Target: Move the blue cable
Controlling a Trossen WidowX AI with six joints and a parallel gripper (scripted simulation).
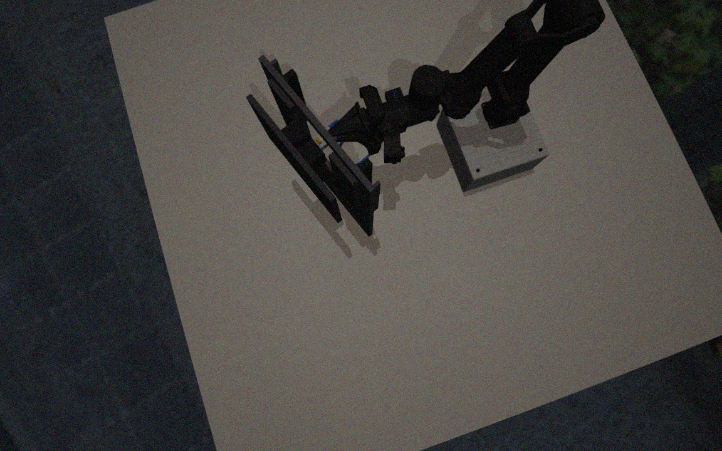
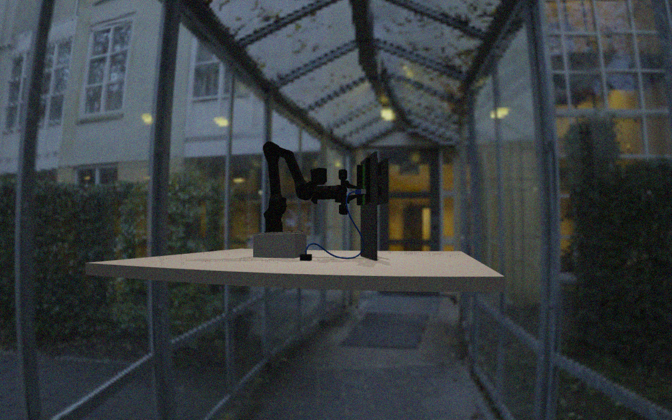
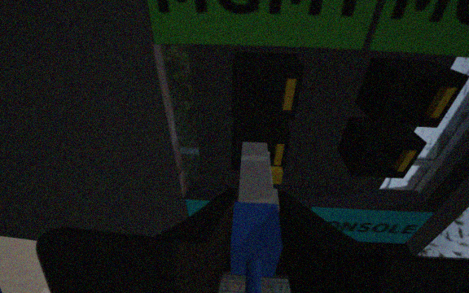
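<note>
Now: the blue plug right at my gripper tip. The rest, counted from my gripper tip: black block 270 mm below, 200 mm behind, 160 mm to the right.
</note>
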